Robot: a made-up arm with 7 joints. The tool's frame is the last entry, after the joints.
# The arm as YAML. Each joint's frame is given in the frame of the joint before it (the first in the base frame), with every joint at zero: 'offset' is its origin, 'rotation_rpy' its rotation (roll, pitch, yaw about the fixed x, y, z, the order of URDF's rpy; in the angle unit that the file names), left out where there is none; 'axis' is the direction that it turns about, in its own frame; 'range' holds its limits. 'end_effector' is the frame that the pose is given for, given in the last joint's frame.
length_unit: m
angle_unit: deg
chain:
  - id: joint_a
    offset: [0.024, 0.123, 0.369]
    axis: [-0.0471, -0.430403, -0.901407]
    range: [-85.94, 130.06]
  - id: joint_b
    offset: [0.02, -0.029, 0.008]
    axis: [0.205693, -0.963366, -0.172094]
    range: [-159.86, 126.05]
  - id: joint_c
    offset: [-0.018, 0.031, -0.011]
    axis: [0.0, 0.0, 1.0]
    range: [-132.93, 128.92]
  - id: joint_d
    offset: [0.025, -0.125, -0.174]
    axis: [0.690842, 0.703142, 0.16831]
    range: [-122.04, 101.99]
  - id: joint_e
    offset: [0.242, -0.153, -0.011]
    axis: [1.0, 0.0, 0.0]
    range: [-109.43, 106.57]
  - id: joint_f
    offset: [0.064, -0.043, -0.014]
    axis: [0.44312, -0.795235, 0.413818]
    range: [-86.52, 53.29]
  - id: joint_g
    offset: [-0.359, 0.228, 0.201]
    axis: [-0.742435, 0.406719, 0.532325]
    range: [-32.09, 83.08]
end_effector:
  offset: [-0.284, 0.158, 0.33]
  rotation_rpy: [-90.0, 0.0, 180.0]
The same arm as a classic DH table. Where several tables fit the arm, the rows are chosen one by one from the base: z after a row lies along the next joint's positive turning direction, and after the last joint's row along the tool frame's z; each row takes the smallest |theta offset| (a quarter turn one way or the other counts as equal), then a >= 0, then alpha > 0; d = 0 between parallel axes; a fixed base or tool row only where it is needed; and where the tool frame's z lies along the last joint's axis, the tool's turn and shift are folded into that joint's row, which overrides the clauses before.
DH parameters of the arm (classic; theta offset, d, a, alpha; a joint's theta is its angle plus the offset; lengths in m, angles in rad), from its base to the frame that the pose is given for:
base (fixed): -0.109 0.109 0.0105 2.6938
joint_a: -0.3826 -0.3072 0.0111 -0.9763
joint_b: 0.1648 0.0066 -0.0111 -1.7438
joint_c: -0.9869 -0.1787 0.1054 -1.4017
joint_d: -1.4069 -0.282 0.0249 -0.8081
joint_e: -0.7148 0.435 -0.0323 -1.1117
joint_f: -0.821 -0.0332 -0.0068 -2.0177
joint_g: -0.7198 0.8998 0.1027 1.9897
tool (fixed): 2.1928 0.0304 0 0
Joint limits (rad, base to tool): -1.4999..2.27 -2.7901..2.2 -2.3201..2.2501 -2.13..1.7801 -1.9099..1.86 -1.5101..0.9301 -0.5601..1.45

